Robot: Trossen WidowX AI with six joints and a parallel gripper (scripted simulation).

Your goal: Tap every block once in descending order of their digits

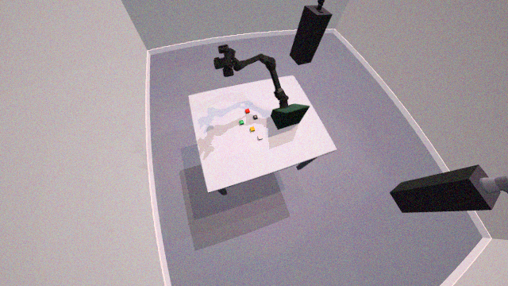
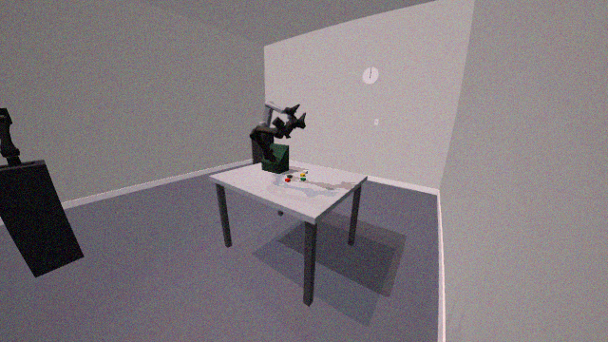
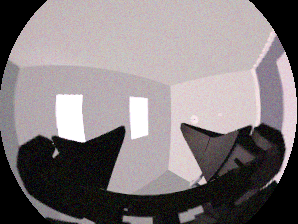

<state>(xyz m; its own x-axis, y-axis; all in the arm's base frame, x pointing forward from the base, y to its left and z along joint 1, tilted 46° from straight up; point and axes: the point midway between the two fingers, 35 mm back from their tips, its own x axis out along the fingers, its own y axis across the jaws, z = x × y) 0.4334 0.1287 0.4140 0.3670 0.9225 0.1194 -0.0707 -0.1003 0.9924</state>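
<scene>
My gripper tip is now 540 mm above the dark block, 190 mm past it and 130 mm to the right of it. The rest, counted from my gripper tip: red block 540 mm below, 150 mm behind, 40 mm to the left; then yellow block 540 mm below, 220 mm to the left, 120 mm behind; then green block 540 mm below, 130 mm to the left, 60 mm behind.
</scene>
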